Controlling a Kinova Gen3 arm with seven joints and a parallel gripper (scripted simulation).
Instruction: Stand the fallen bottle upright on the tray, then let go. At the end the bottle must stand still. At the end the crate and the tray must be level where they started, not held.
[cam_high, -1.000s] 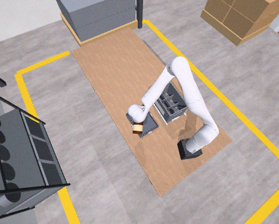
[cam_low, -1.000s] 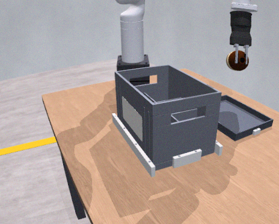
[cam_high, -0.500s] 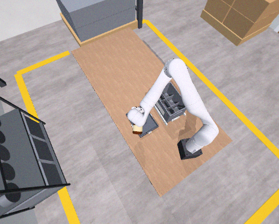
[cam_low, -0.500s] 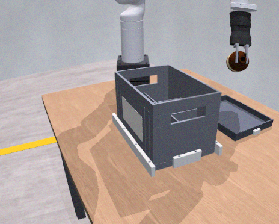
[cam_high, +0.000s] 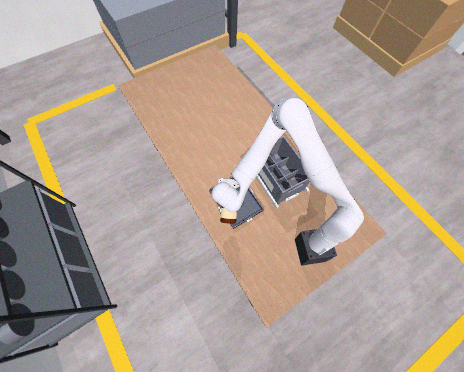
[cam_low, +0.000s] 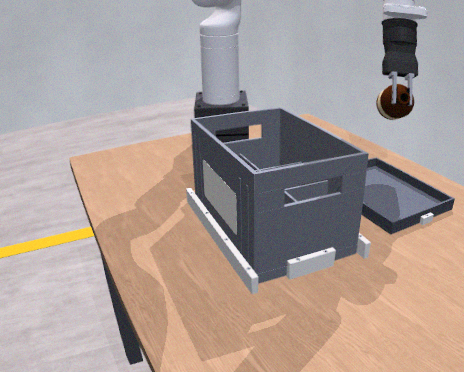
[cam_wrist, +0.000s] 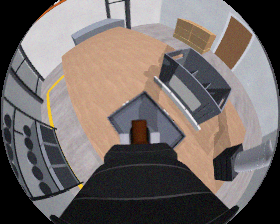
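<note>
Now: the brown bottle 40 mm behind my hand, 20 mm to the left of it and 20 mm below it. Round my hand: dark grey tray 20 mm ahead, 50 mm to the right, 190 mm below; dark grey crate 40 mm ahead, 320 mm to the right, 120 mm below.
</note>
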